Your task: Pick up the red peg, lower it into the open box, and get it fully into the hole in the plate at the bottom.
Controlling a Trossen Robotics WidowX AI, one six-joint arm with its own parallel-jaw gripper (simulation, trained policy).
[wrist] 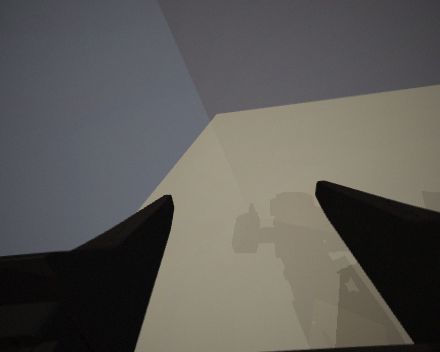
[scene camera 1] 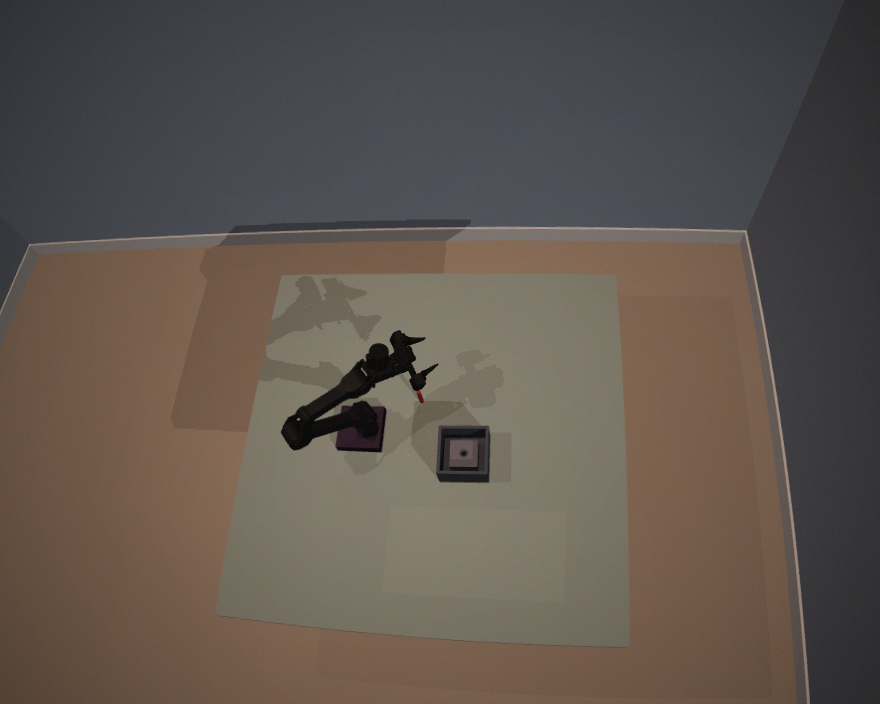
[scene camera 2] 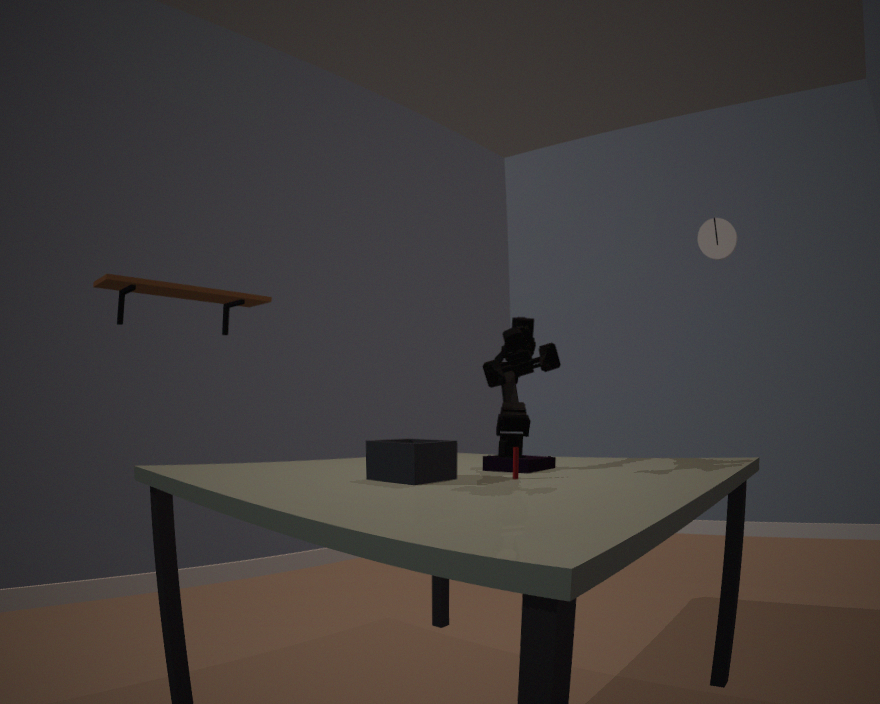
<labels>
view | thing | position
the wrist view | my gripper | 243,194
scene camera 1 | my gripper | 431,351
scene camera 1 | dark box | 445,433
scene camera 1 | pale plate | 458,448
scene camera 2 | my gripper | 522,372
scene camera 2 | dark box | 404,461
</labels>
